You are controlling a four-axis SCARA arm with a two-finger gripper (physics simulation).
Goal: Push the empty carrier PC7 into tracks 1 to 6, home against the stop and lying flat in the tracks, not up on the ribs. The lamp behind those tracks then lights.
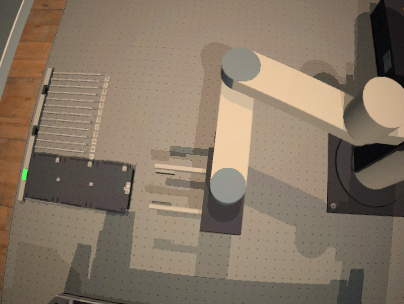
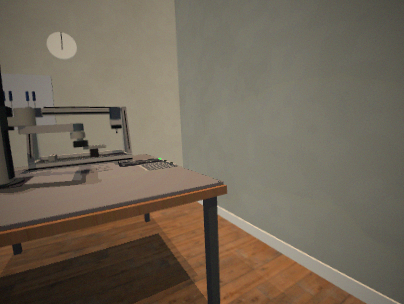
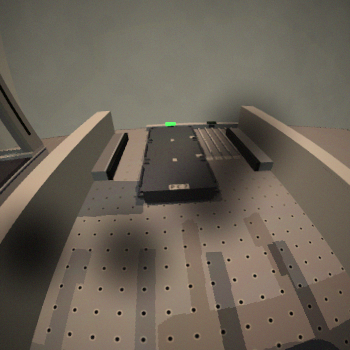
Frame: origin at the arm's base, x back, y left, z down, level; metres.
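Seen in the pictures: gripper, between the fingertips: (image 1: 152,186) (image 2: 105,146) (image 3: 176,120); arm's base, origin of its link: (image 1: 371,166).
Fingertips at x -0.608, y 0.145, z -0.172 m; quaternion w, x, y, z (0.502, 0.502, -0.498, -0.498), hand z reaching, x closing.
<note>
Pixels of each thing's top centre, then the offset from my fingertips to it. "*": a spot on its surface instead.
- black carrier PC7, centre of its top: (image 3: 172,142) (image 1: 73,180) (image 2: 140,159) dx -0.244, dy -0.010, dz +0.130 m
- stop bar, a spot on its surface: (image 1: 28,150) * dx -0.415, dy -0.083, dz +0.143 m
- lamp, centre of its top: (image 1: 24,174) (image 3: 169,122) dx -0.410, dy -0.010, dz +0.138 m
The black carrier PC7 (image 1: 77,182) (image 3: 172,172) lies over the tracks at the lower end of the ribbed row, its far edge at the stop bar (image 1: 28,150). It looks flat and level; the grooves under it are hidden. The lamp (image 1: 24,174) (image 2: 160,159) (image 3: 170,124) behind it is lit green. My gripper (image 1: 153,186) (image 3: 176,120) is shut as far as it goes, its two long fingers parallel with a gap and nothing held between them. It is apart from the carrier, back from its labelled near end and above the table.
Bare ribs (image 1: 70,112) (image 3: 217,142) run beside the carrier, with small number labels at their near ends. Two dark lamps (image 1: 45,89) (image 1: 35,130) sit on the stop bar. A gantry frame (image 2: 82,109) stands at the back of the table. The arm's base plate (image 1: 345,202) is at the right.
</note>
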